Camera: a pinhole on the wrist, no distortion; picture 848 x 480 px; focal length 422.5 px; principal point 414.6 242.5 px. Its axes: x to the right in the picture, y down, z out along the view. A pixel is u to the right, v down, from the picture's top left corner.
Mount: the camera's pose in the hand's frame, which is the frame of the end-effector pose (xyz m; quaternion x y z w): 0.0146 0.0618 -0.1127 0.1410 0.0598 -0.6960 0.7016
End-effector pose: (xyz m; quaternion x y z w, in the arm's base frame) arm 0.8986 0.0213 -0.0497 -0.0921 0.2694 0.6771 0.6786
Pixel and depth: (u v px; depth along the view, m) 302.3 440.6 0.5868
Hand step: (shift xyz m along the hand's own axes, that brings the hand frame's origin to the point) 0.2182 0.0442 0.5218
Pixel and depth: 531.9 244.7 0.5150
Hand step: -0.0371 -0.2202 0.3384
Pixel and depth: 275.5 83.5 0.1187
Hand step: -0.0441 0.0663 0.0063
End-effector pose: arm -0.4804 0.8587 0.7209 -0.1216 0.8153 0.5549 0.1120
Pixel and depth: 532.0 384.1 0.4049
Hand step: 0.1066 -0.1611 0.2572
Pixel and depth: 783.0 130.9 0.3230
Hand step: -0.0996 -0.2985 0.1065
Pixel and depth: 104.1 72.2 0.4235
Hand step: -0.2101 0.2429 0.3586
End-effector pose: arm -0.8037 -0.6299 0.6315 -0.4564 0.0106 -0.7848 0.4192
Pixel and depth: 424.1 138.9 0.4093
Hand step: -0.1309 -0.0612 0.2633
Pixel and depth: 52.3 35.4 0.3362
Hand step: -0.1938 0.2454 0.2696
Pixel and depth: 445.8 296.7 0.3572
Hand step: 0.0206 -0.0643 0.2256
